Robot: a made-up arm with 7 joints.
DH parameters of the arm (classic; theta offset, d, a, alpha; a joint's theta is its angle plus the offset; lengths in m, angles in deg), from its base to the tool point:
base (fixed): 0 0 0 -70
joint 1: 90 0 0 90
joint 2: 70 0 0 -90
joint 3: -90 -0.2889 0.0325 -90
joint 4: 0 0 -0.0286 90
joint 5: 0 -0.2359 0 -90
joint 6: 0 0 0 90
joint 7: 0 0 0 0
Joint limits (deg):
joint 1: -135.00..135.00
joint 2: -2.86..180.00
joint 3: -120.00..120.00
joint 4: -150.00..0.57
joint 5: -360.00..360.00
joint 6: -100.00..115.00
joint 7: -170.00..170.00
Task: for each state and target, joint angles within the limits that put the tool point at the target. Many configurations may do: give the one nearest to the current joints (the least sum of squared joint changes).
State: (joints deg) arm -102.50 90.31 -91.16 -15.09 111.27 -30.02 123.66
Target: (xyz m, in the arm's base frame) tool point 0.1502 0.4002 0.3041
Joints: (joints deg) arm -127.98 98.68 -77.42 -27.08 111.27 -30.02 123.66
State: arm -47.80 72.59 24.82 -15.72 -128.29 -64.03 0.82
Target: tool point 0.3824 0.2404 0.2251
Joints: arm -81.65 54.82 13.30 -47.95 -128.29 -64.03 0.82
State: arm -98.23 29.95 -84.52 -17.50 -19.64 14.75 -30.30
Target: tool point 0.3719 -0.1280 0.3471
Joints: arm -132.08 32.14 -77.20 -27.12 -19.64 14.75 -30.30
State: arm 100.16 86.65 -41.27 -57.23 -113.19 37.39 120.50
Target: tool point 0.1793 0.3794 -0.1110
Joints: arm 79.41 135.03 -3.05 -83.26 -113.19 37.39 120.50
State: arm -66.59 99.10 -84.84 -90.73 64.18 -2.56 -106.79
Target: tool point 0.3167 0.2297 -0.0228
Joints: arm -67.65 95.57 -84.06 -98.10 64.18 -2.56 -106.79
